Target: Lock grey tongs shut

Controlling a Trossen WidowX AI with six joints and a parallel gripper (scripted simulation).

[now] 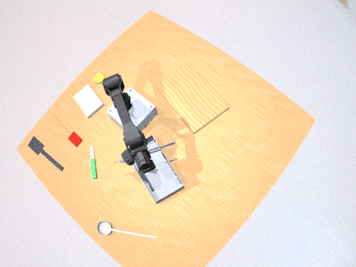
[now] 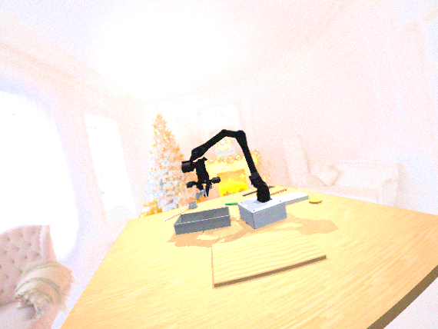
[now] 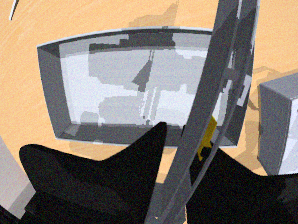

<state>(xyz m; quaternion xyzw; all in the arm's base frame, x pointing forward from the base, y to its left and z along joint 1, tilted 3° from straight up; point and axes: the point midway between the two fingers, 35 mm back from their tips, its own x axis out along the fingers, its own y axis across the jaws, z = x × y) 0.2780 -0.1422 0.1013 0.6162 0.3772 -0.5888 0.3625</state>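
Now: gripper tip 420 mm to the right of the wooden board, 150 mm above it and 70 mm past it. The rest, counted from my gripper tip: yellow slider (40 mm above, 10 mm to the right, 10 mm behind); then white block (530 mm behind, 140 mm below, 50 mm to the left); then roasting tin (130 mm below, 40 mm ahead, 10 mm to the right).
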